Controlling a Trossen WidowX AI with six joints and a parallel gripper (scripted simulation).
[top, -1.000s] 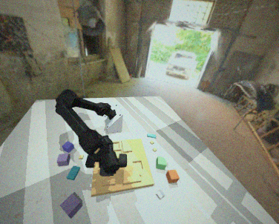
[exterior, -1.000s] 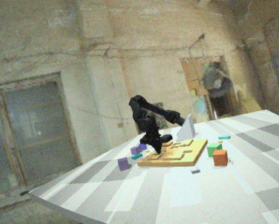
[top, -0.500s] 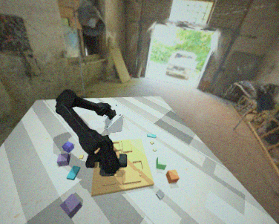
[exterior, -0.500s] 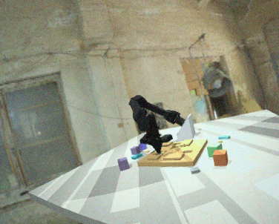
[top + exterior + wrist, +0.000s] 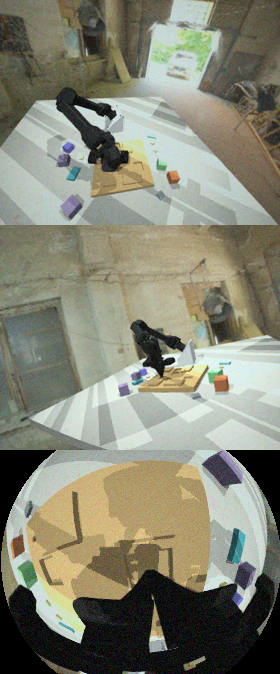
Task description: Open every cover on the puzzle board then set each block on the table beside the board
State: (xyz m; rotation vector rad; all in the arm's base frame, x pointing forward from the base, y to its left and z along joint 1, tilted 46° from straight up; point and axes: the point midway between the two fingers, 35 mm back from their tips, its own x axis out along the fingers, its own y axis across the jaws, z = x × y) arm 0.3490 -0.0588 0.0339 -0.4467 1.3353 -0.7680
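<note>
The tan puzzle board lies 20 mm behind my gripper tip, 50 mm to the left of it and 10 mm below it. From my gripper tip the other things lie so: teal block 10 mm behind, 180 mm to the right, 20 mm below; small grey piece 190 mm ahead, 220 mm to the left, 20 mm below; blue-violet block 170 mm behind, 220 mm to the right, 10 mm below.
</note>
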